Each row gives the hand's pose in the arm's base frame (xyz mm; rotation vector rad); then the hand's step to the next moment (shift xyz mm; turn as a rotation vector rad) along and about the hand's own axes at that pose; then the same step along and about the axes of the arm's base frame.
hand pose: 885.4 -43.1 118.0 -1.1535 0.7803 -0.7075
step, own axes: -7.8 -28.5 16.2 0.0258 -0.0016 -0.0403
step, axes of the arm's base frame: 6.7 7.4 32.2 -0.0195 -0.0422 -0.0113
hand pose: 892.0 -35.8 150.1 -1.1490 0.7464 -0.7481
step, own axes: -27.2 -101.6 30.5 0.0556 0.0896 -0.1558
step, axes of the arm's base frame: -2.9 14.1 108.6 -0.0868 -0.1042 -0.1304
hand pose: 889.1 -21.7 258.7 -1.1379 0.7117 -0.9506
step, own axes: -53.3 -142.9 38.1 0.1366 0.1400 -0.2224
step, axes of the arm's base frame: -27.1 45.7 147.9 -0.0957 -0.1986 -0.1979
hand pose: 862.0 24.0 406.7 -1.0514 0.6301 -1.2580
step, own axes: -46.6 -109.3 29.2 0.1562 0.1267 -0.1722
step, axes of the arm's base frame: -35.2 56.5 102.7 -0.0537 -0.2027 -0.1617
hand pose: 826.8 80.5 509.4 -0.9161 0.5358 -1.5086
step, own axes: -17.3 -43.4 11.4 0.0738 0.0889 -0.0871
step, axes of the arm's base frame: -17.9 25.9 36.4 -0.0124 -0.1015 -0.1024
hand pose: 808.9 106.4 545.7 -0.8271 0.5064 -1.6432
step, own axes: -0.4 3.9 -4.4 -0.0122 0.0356 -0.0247
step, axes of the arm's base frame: -0.7 -1.0 -5.8 0.0060 0.0008 -0.0446
